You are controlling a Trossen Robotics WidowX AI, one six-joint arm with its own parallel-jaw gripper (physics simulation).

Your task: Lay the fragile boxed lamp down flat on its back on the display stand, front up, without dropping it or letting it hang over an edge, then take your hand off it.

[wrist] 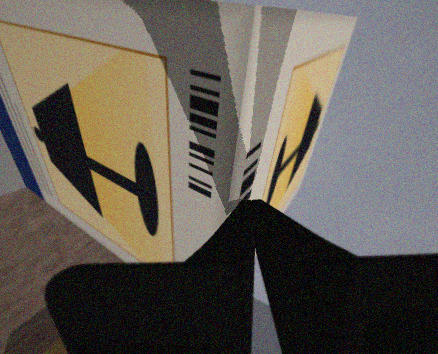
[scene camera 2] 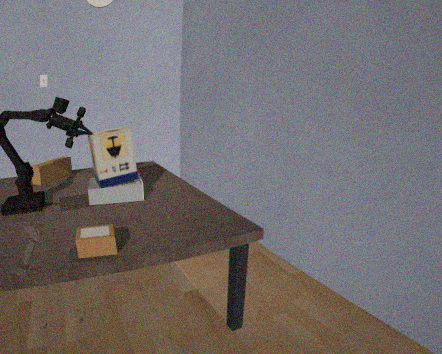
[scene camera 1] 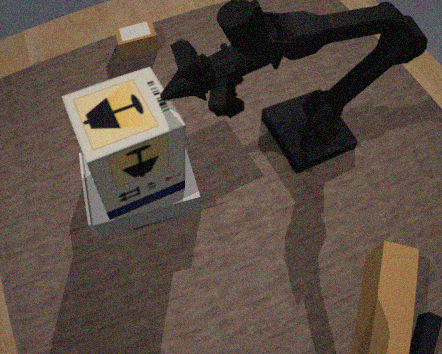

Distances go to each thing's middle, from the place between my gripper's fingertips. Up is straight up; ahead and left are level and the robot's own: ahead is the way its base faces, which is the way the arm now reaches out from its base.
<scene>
The boxed lamp (scene camera 1: 133, 142) lies 9 cm ahead of my hand, 1 cm to the left of it and 11 cm below it. Round my hand: display stand (scene camera 1: 188, 200) 9 cm ahead, 26 cm below.
</scene>
